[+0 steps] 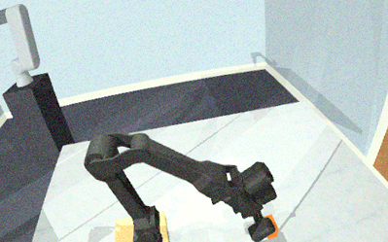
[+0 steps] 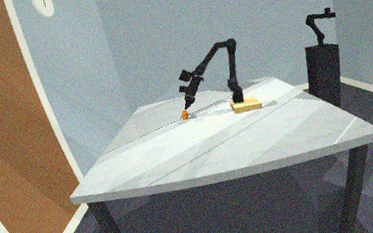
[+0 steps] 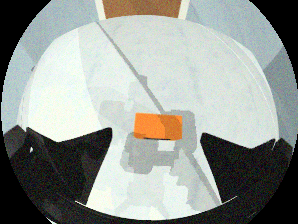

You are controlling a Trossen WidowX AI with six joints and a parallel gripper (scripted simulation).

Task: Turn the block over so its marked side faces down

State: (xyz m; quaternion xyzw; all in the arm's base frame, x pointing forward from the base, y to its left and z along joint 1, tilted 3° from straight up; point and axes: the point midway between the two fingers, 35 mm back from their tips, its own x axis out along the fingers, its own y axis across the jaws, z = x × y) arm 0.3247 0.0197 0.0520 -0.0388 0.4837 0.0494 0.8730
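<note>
Now: gripper tip 1 cm short of the orange block and 5 cm above it.
</note>
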